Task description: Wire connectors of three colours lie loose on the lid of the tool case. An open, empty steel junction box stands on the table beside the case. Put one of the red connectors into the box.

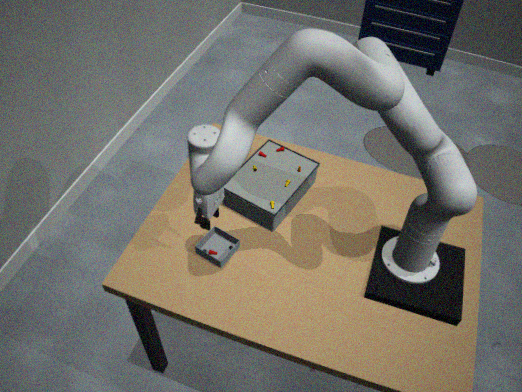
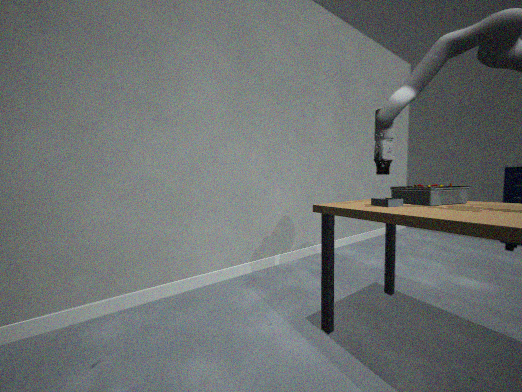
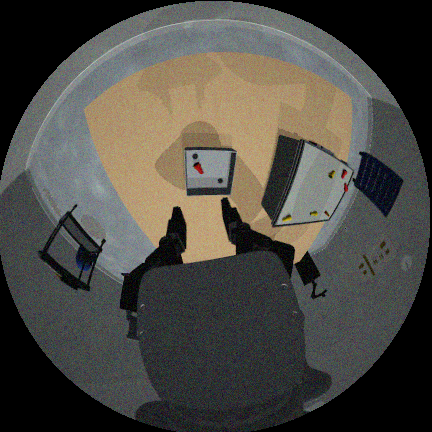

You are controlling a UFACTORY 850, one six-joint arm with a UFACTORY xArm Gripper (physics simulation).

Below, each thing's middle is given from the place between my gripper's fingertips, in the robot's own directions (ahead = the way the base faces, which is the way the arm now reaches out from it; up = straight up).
My hand is 10 mm past the steel junction box (image 1: 217, 240), 20 mm to the left of it and 150 mm above it. Also, from my hand: grey tool case (image 1: 248, 192) 60 mm behind, 330 mm to the right, 120 mm below.
